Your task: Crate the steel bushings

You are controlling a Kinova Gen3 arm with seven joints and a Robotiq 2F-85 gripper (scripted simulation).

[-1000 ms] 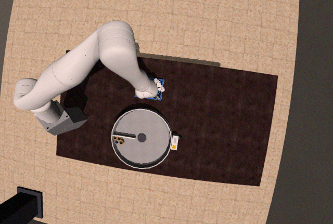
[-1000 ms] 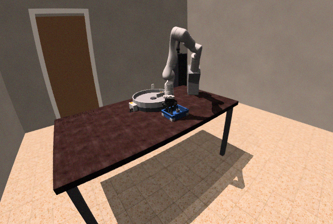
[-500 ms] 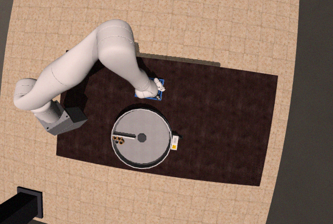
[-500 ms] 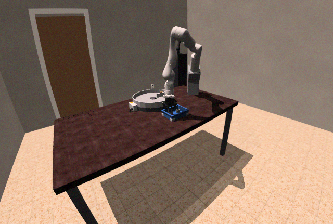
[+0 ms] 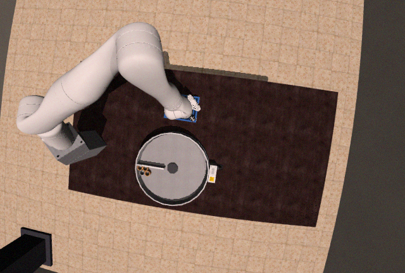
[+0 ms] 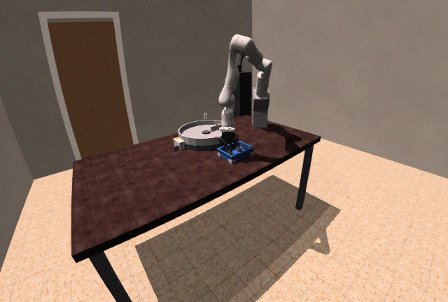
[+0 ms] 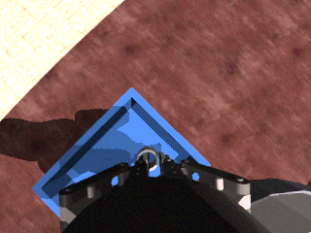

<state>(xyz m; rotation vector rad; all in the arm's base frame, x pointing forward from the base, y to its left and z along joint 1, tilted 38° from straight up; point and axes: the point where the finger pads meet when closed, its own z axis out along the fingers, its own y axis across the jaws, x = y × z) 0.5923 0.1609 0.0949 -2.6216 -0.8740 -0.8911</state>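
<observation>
Right now the blue crate is 40 mm behind my hand, 20 mm to the left of it and 20 mm below it. The rest, counted from my hand: round grey turning table (340 mm to the right, 60 mm behind).
</observation>
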